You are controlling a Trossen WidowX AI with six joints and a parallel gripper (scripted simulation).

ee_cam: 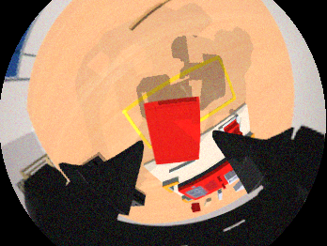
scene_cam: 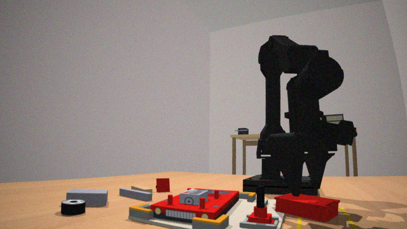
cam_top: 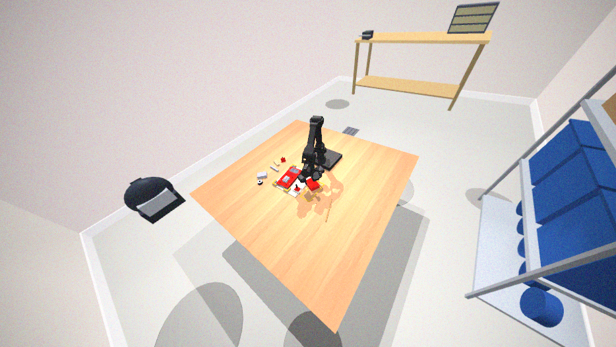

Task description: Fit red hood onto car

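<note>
My gripper tip is 2 cm above the red hood. From my gripper tip the other things lie so: grey engine block (19 cm to the right, 4 cm ahead, 2 cm below); black wheel (39 cm to the right, 13 cm ahead, 3 cm below).
</note>
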